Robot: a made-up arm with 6 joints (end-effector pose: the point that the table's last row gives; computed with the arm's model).
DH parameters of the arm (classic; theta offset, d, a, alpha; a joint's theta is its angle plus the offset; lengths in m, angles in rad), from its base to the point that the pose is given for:
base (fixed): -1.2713 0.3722 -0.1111 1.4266
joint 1: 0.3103 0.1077 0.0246 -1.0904
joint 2: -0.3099 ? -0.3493 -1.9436
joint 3: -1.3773 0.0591 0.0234 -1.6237
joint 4: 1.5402 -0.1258 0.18 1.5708
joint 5: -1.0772 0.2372 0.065 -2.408
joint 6: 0 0.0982 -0.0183 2.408
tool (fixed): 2.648 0.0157 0 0
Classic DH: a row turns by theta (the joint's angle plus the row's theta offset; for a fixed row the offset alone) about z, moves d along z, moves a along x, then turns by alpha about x.
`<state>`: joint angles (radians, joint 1 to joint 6).
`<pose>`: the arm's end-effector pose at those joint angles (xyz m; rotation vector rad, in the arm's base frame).
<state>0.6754 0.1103 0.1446 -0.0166 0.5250 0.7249</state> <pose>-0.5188 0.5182 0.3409 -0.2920 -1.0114 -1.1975</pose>
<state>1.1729 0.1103 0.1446 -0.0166 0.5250 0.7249</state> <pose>-0.5222 0.4090 0.0969 -0.5374 -1.4176 -0.9145</pose>
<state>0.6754 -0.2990 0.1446 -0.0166 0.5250 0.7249</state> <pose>-0.3933 0.6047 0.3820 -0.0722 -1.0487 -1.5729</pose>
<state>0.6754 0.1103 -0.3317 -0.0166 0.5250 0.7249</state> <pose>-0.5218 0.5549 0.2304 -0.5941 -1.3982 -1.0125</pose>
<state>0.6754 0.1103 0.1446 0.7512 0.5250 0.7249</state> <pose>-0.5347 0.3854 0.1364 0.4035 -1.4610 -0.9785</pose>
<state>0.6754 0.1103 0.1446 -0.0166 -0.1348 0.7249</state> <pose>-0.5286 0.5685 0.3089 -0.3081 -1.1938 -1.8442</pose>
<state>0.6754 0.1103 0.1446 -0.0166 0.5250 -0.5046</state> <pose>-0.4981 0.5197 0.3283 -0.5047 0.0436 -0.5469</pose>
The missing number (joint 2, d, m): 0.1635
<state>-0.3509 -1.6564 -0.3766 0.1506 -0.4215 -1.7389</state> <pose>0.3181 0.0533 0.8876 1.6342 0.6626 -1.8241</pose>
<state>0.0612 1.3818 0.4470 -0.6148 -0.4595 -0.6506</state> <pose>-0.5954 0.2722 0.6800 -1.1555 0.7179 -0.5131</pose>
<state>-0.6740 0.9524 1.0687 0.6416 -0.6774 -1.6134</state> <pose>-0.5792 0.0607 0.7439 1.6518 1.4847 0.1636</pose>
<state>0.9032 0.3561 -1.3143 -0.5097 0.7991 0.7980</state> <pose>-0.4889 0.3868 -0.1160 -1.7512 -1.9745 -0.2613</pose>
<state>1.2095 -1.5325 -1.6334 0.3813 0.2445 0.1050</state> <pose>0.1202 0.5443 0.2418 1.3002 1.9891 2.0234</pose>
